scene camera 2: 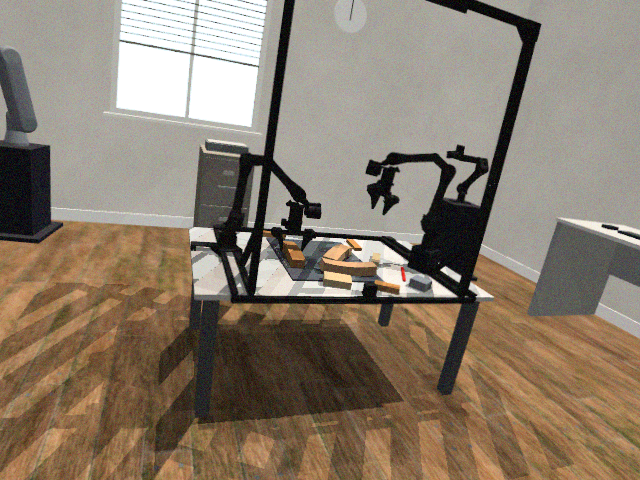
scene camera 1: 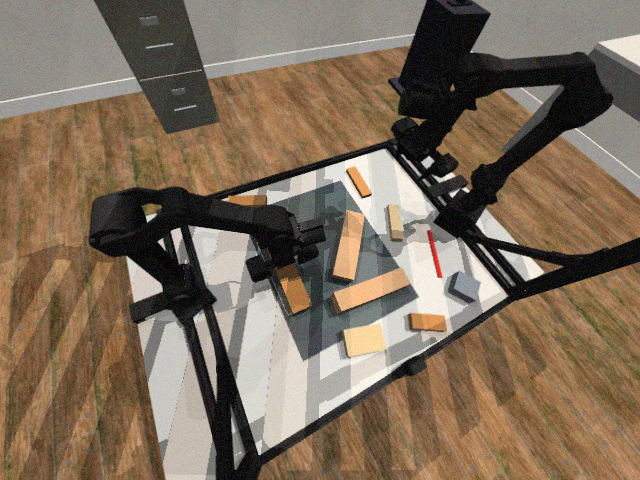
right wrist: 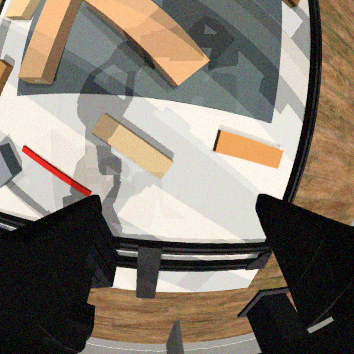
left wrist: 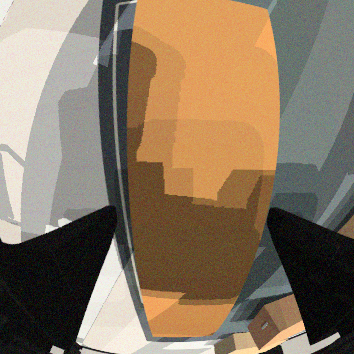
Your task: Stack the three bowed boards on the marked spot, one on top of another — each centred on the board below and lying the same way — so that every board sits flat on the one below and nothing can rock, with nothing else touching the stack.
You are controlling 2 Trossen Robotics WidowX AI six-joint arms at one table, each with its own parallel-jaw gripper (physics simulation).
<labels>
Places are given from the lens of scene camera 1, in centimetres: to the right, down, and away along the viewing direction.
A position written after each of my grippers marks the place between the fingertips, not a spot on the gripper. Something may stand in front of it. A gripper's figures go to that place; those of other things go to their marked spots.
my left gripper (scene camera 1: 285,268): -10, 9, 71
my right gripper (scene camera 1: 408,169): 25, -20, 68
grey block (scene camera 1: 463,286): 44, 14, 73
</labels>
